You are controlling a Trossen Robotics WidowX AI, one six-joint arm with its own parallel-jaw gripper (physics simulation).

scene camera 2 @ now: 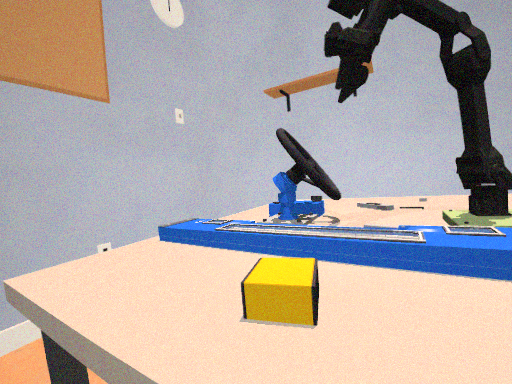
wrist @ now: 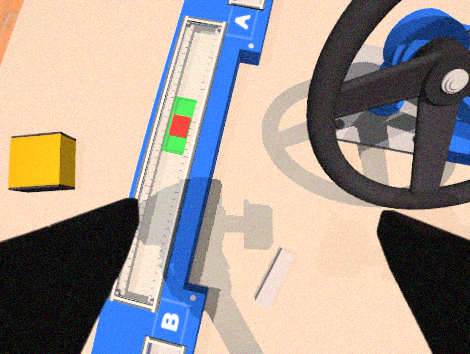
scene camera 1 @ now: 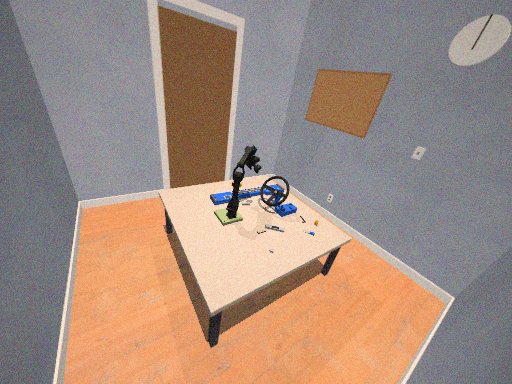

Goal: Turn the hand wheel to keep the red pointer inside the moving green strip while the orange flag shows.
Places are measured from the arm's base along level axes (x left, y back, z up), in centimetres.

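Where they show: gripper, fingertip midpoint: (scene camera 2: 338, 96) (wrist: 259, 216) (scene camera 1: 254, 171); arm's base, origin of the base link: (scene camera 2: 489, 213) (scene camera 1: 231, 216).
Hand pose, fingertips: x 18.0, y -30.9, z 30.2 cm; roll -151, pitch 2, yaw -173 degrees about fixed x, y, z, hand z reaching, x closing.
Note:
Each offset is from my fingertips to the top centre of the thing. "pt": to the spot under its first point.
The black hand wheel (scene camera 1: 261, 194) (scene camera 2: 325, 180) (wrist: 320, 115) stands tilted on a blue base {dx -16.6, dy -22.4, dz -15.4 cm} (scene camera 1: 286, 210) (scene camera 2: 286, 200). A long blue track unit (scene camera 1: 218, 198) (scene camera 2: 350, 252) (wrist: 217, 100) lies beside it, with letters A and B near its end windows. In the wrist view the red pointer {pt dx +11.3, dy -10.9, dz -28.6 cm} (wrist: 180, 126) is inside the green strip {pt dx +11.6, dy -8.2, dz -28.6 cm} (wrist: 174, 144), near its middle, in the half of the slot toward A. My gripper (scene camera 1: 258, 170) (scene camera 2: 343, 97) (wrist: 259, 216) is open and empty, above the table and apart from the wheel. The orange flag does not show in these views.
A yellow block {dx +31.5, dy -2.8, dz -28.4 cm} (scene camera 2: 280, 302) (wrist: 35, 162) with black sides stands beside the track unit. A light flat bar {dx -4.8, dy +7.3, dz -30.6 cm} (wrist: 274, 277) lies between track and wheel. The arm's green base plate (scene camera 1: 222, 216), a grey tool {dx -45.3, dy +3.9, dz -30.6 cm} (scene camera 1: 274, 228) and a blue-ended item {pt dx -64.4, dy -21.4, dz -31.6 cm} (scene camera 1: 311, 233) are on the table.

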